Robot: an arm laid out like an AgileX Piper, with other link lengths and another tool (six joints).
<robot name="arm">
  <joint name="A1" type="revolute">
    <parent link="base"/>
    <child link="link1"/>
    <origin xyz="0 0 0.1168" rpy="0 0 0"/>
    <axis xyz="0 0 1"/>
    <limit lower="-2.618" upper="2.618"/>
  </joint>
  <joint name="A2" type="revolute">
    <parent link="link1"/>
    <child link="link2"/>
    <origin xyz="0 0 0" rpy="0 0 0"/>
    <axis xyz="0 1 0"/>
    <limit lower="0" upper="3.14"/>
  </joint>
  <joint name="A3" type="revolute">
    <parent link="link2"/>
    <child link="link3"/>
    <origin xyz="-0.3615 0 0.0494" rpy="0 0 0"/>
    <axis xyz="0 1 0"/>
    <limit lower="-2.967" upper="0"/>
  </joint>
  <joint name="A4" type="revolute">
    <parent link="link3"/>
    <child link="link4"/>
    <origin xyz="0.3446 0 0.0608" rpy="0 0 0"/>
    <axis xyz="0.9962 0 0.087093"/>
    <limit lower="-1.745" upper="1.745"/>
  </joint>
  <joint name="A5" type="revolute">
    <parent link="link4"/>
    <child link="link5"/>
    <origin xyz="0 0 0" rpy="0 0 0"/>
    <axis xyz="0 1 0"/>
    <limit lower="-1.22" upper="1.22"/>
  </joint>
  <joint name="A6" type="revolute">
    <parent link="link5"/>
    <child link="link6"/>
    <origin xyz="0.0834 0 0.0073" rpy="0 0 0"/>
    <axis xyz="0.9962 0 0.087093"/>
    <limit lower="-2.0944" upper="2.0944"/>
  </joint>
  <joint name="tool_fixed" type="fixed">
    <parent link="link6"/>
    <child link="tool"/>
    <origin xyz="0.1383 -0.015 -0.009" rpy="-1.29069 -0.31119 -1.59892"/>
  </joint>
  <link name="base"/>
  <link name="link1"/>
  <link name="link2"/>
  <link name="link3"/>
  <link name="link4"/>
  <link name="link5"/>
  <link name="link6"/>
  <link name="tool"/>
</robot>
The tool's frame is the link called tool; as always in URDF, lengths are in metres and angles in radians.
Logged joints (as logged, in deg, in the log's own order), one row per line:
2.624 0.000 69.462 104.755 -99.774 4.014
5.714 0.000 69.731 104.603 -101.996 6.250
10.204 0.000 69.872 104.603 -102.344 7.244
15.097 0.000 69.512 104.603 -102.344 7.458
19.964 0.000 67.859 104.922 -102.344 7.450
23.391 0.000 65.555 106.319 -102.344 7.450
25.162 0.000 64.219 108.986 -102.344 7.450
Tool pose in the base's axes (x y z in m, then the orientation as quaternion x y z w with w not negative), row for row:
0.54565 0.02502 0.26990 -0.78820 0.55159 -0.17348 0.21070
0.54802 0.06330 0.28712 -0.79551 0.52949 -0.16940 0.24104
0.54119 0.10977 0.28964 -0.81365 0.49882 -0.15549 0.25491
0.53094 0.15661 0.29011 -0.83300 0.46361 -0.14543 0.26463
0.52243 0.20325 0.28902 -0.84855 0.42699 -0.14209 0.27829
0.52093 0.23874 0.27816 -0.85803 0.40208 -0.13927 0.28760
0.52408 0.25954 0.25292 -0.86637 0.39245 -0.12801 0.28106
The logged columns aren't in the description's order. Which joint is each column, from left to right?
Columns, left to right: A1, A6, A5, A2, A3, A4.
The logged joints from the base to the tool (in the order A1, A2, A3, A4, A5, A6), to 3 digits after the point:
2.624 104.755 -99.774 4.014 69.462 0.000
5.714 104.603 -101.996 6.250 69.731 0.000
10.204 104.603 -102.344 7.244 69.872 0.000
15.097 104.603 -102.344 7.458 69.512 0.000
19.964 104.922 -102.344 7.450 67.859 0.000
23.391 106.319 -102.344 7.450 65.555 0.000
25.162 108.986 -102.344 7.450 64.219 0.000

